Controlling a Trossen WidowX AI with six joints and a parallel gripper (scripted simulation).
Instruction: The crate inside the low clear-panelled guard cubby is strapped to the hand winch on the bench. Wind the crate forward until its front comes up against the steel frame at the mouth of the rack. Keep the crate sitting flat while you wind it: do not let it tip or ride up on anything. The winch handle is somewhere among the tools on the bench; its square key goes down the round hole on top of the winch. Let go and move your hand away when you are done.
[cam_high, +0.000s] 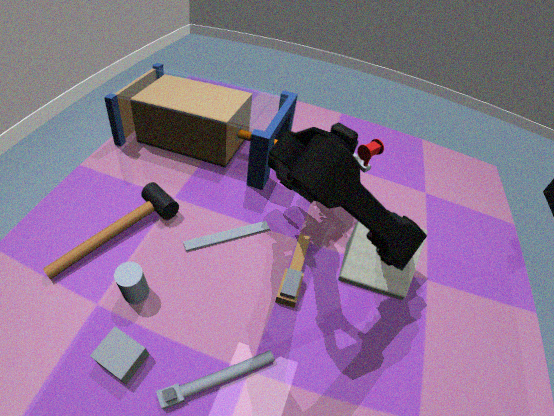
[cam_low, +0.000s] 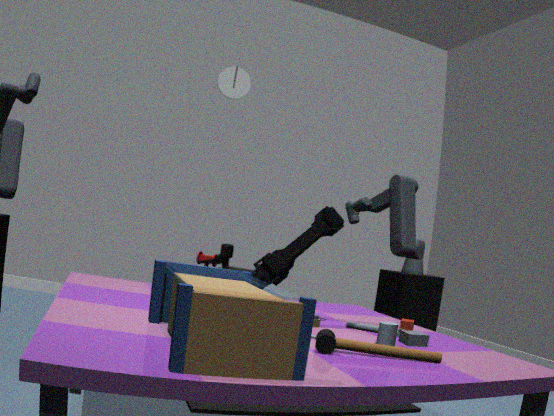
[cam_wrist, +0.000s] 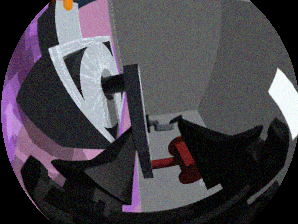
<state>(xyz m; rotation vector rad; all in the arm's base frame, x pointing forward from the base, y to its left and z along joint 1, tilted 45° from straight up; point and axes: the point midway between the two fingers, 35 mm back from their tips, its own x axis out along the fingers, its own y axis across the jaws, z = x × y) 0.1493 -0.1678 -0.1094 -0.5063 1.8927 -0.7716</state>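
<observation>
My gripper tip is now 20 mm to the right of the grey crank handle and 10 mm above it. The rest, counted from my gripper tip: grey winch 100 mm below, 30 mm to the right, 30 mm ahead; blue frame 210 mm ahead, 30 mm below, 20 mm to the right; red knob 40 mm to the left, 30 mm behind, 20 mm above.
</observation>
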